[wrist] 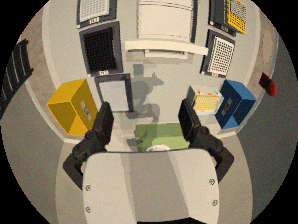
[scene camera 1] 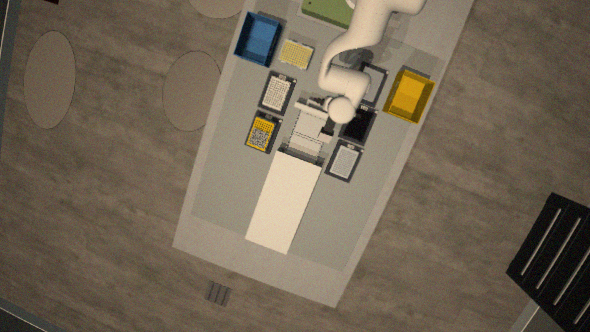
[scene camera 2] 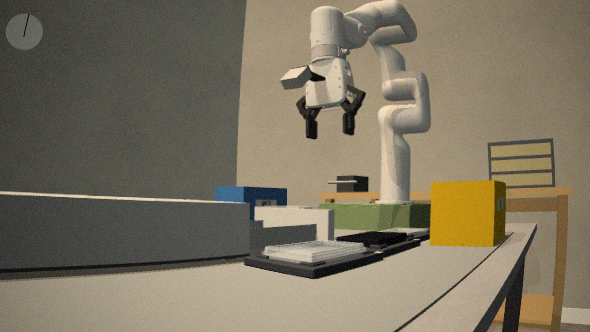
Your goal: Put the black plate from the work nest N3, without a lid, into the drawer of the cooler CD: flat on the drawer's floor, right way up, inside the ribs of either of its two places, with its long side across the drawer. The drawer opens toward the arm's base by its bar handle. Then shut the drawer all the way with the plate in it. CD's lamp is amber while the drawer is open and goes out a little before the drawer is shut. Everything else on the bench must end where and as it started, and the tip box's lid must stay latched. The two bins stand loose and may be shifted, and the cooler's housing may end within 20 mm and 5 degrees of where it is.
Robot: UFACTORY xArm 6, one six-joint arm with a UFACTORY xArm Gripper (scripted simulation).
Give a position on a yellow bin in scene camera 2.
466,213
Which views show the blue bin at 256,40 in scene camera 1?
The wrist view, scene camera 1 and scene camera 2: all of them.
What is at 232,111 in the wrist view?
A blue bin.
